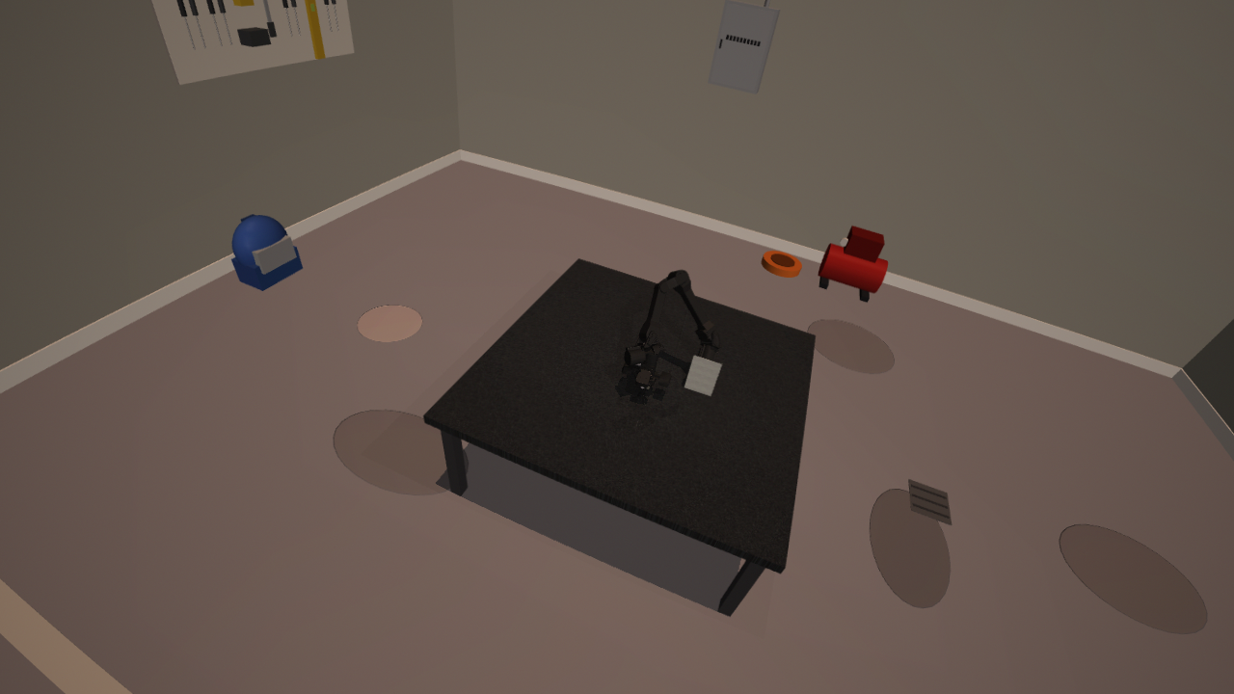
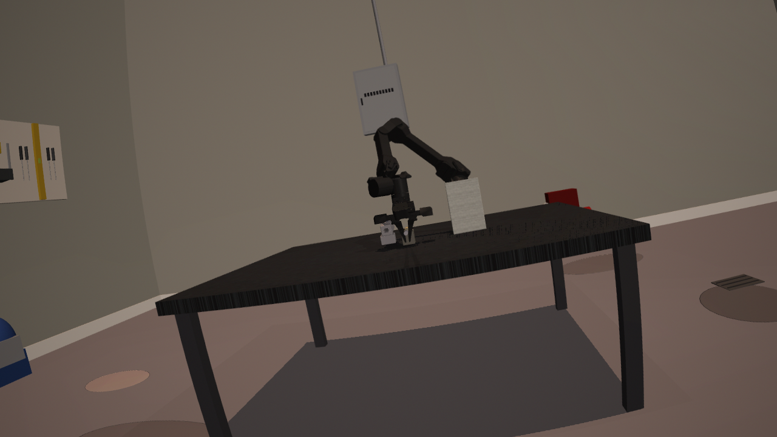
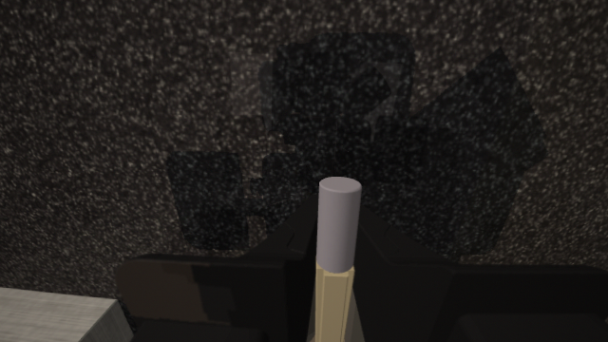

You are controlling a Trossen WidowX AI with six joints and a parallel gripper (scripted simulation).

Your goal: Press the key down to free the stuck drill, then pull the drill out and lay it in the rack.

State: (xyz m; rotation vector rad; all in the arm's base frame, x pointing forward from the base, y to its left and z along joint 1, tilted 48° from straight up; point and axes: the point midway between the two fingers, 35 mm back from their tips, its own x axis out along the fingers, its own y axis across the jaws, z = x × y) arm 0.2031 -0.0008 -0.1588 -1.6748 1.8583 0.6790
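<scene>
Now: the v-shaped rack 10 mm behind my gripper tip, 50 mm to the right of it and 10 mm above it. The rest, counted from my gripper tip: thin dark drill (60 mm ahead, 260 mm to the right, 40 mm above); grey block (60 mm ahead, 220 mm to the right, 40 mm above).
</scene>
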